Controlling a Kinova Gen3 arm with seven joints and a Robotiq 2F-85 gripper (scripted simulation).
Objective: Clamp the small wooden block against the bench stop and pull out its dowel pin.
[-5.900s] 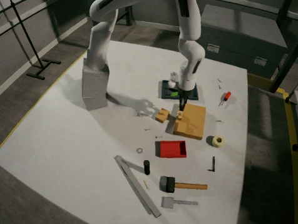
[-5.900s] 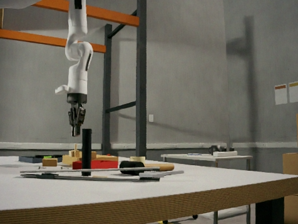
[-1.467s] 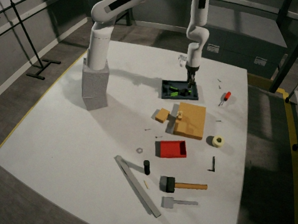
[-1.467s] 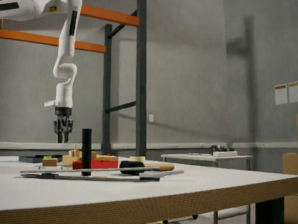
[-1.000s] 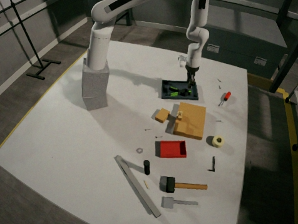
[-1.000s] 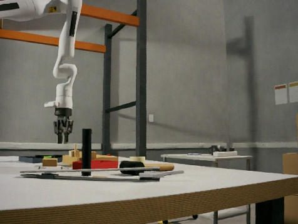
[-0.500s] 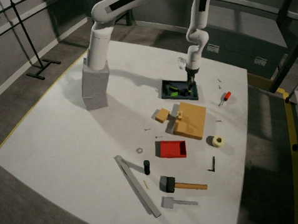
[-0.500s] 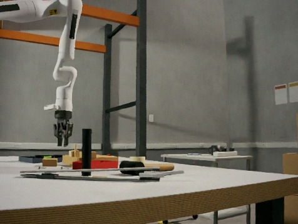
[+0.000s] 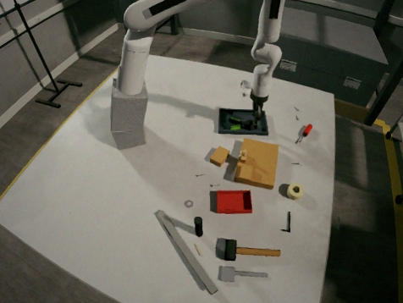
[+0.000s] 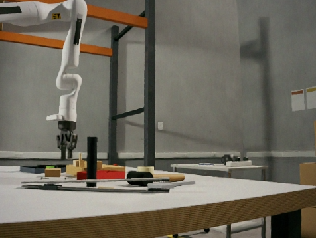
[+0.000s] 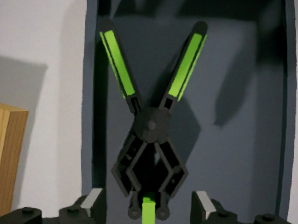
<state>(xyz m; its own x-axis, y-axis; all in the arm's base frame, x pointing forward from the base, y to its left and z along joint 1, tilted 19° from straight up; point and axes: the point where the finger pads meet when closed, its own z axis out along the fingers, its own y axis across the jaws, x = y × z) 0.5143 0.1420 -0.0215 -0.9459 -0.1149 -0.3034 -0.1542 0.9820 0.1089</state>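
My hand is 6 cm above the dark blue tray, 5 cm past it and 2 cm to the right of it. Round my hand: pale wooden block (21 cm to the right, 3 cm below, 2 cm behind); then wooden bench board (20 cm to the right, 4 cm below, 3 cm ahead); then dowel pin (21 cm to the right, 2 cm behind, 1 cm below).
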